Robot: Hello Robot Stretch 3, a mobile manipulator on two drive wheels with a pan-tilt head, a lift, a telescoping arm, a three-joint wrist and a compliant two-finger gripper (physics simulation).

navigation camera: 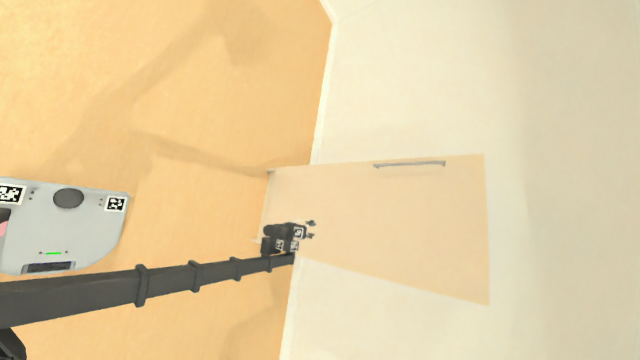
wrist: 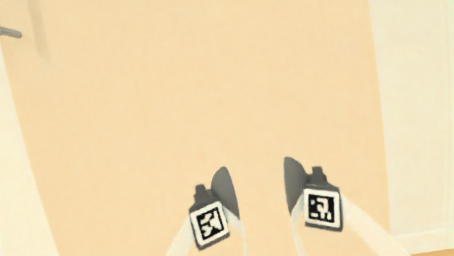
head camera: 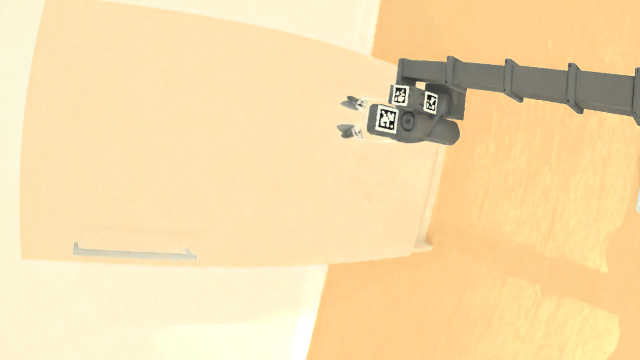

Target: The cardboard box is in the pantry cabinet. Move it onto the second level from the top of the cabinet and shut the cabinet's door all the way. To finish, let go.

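The pantry cabinet's door (head camera: 200, 140) (navigation camera: 405, 215) (wrist: 200, 100) is a tall, plain, light tan panel. It looks shut, with no gap that I can make out along its handle side. Its grey bar handle (head camera: 135, 253) (navigation camera: 410, 164) (wrist: 10, 33) is near one long edge. A low pale base (head camera: 424, 246) of the cabinet shows below the door. The door hides the shelves, and the cardboard box does not show. My gripper (head camera: 343, 116) (navigation camera: 312, 229) (wrist: 257, 180) is open and empty in front of the lower part of the door, with its fingers pointing towards the panel.
Pale wall (head camera: 240, 310) (navigation camera: 410, 75) (wrist: 420, 125) stands on both sides of the cabinet. The tan wood floor (head camera: 525, 200) (navigation camera: 200, 110) lies in front. My extended arm (head camera: 540, 85) (navigation camera: 190, 280) reaches over it from my grey base (navigation camera: 90, 225).
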